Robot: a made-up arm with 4 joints.
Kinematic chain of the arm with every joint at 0, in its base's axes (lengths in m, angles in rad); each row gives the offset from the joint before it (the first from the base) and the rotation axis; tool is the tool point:
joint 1: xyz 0 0 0.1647 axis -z
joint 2: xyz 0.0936 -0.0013 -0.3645 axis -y
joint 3: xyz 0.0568 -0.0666 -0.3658 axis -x
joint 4: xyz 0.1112 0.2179 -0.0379 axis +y
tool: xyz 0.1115 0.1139 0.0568
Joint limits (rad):
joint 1: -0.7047..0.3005
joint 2: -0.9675..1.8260
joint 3: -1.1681..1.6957
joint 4: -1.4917..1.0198
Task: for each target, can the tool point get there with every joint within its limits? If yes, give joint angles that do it. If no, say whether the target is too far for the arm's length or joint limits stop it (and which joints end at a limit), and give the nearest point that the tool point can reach.
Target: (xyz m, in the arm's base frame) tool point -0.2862 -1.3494 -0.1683
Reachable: no: too far | nearest point -0.2980 -0.2956 -0.6986 | short by 1.180 m
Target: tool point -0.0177 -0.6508 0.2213
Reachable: no: joint limits stop it (at a limit: joint 1, joint 3) | nearest point 0.1255 -0.0499 0.0109 | short by 0.653 m
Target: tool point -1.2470 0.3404 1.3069
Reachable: no: too far | nearest point 0.0090 0.2817 0.1272 | short by 1.724 m
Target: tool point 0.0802 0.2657 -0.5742
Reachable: yes | joints 0.1279 -0.6045 0.1677 -1.0567
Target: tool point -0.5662 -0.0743 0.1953
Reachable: no: joint limits stop it (at a limit: joint 1, joint 2, joint 3) | nearest point 0.0089 0.1300 0.1024 | short by 0.617 m
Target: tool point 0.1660 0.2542 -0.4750
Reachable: yes | joints -0.0389 -0.3468 -0.1470 -1.0773
